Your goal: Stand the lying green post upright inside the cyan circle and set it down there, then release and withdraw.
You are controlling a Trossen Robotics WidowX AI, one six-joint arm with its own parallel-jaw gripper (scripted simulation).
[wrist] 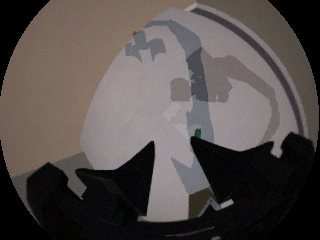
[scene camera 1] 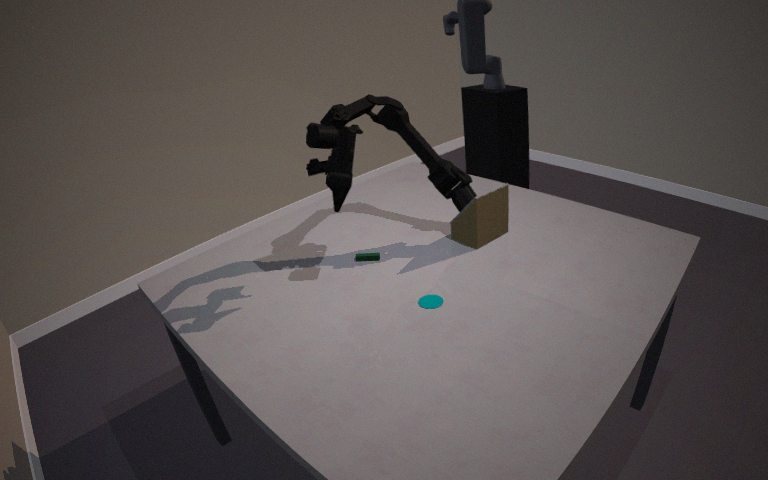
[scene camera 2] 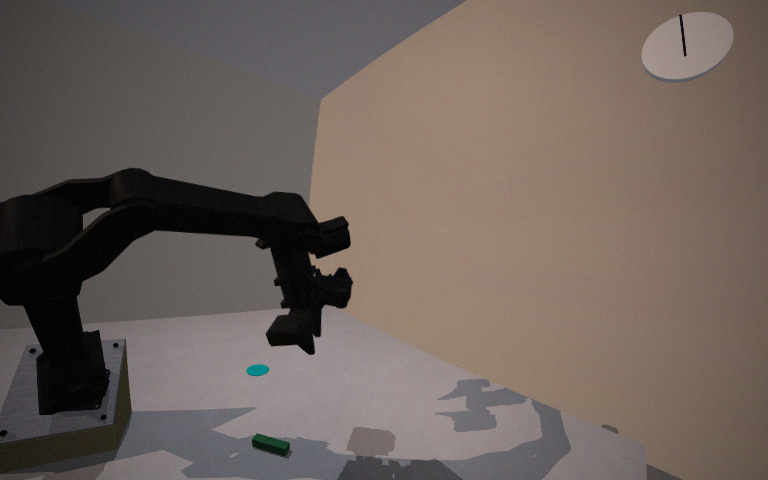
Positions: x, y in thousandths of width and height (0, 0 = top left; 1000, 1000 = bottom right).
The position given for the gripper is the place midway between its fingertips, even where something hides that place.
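Gripper (scene camera 2: 411, 720), (wrist: 539, 594), (scene camera 1: 439, 439): visible.
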